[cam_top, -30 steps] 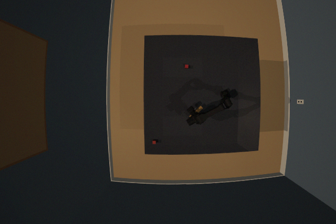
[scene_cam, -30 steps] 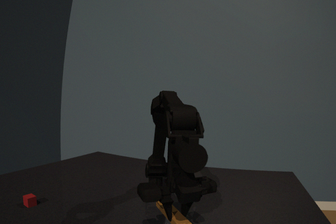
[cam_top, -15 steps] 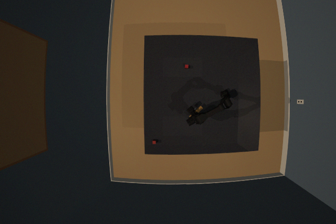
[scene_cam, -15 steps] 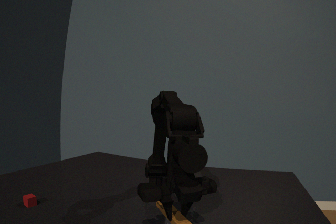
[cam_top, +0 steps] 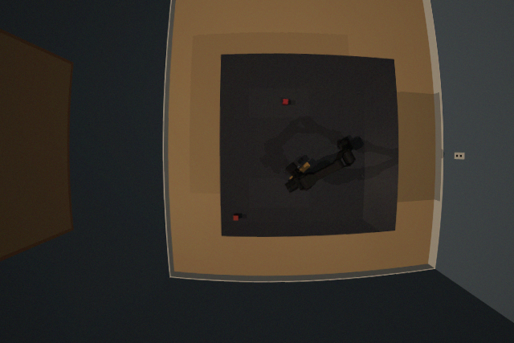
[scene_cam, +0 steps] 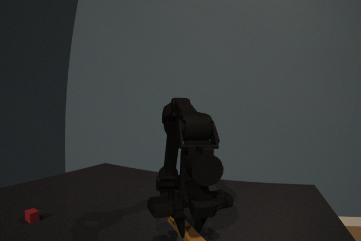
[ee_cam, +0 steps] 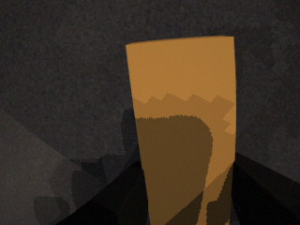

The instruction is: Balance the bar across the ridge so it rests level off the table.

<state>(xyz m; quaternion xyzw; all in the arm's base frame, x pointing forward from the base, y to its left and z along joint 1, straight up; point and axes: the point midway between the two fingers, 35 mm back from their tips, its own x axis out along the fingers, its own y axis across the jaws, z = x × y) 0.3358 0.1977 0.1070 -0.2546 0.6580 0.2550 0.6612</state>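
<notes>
Now: gripper tip 2 cm past the orange bar and 2 cm to the left of it.
</notes>
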